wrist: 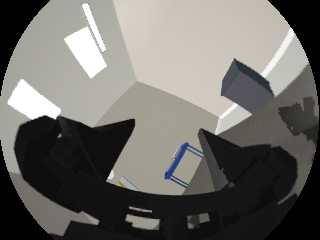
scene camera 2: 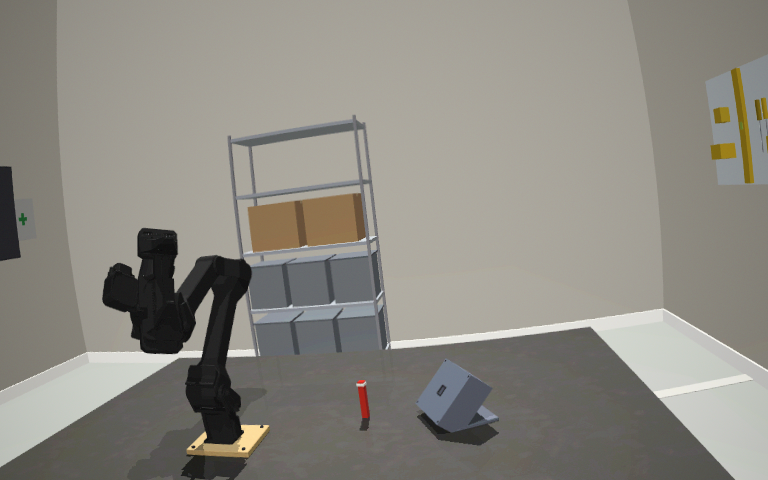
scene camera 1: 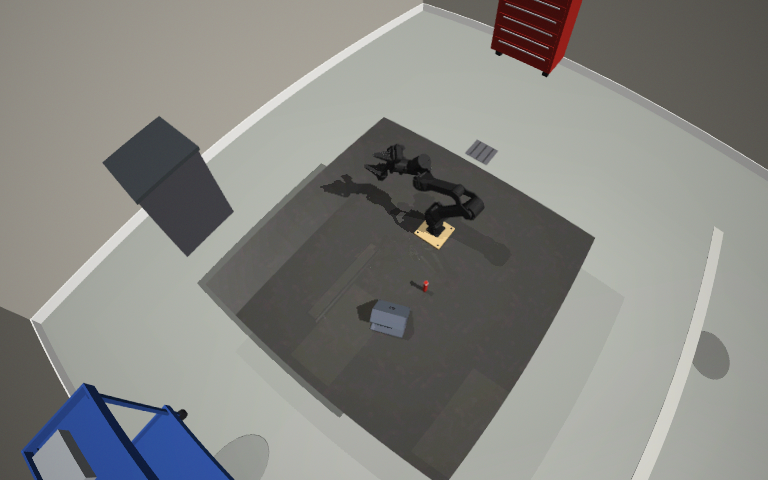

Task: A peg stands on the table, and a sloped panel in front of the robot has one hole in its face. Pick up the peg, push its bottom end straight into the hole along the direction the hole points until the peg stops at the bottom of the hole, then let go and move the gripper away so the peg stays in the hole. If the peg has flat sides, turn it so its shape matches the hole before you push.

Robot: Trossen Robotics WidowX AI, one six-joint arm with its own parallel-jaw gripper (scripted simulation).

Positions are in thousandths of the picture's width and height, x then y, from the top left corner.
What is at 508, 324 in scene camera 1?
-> My gripper.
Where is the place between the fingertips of my gripper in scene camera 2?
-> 221, 561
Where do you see a grey sloped panel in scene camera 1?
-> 498, 655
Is my gripper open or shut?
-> Open.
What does my gripper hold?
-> Nothing.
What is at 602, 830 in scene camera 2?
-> A grey sloped panel.
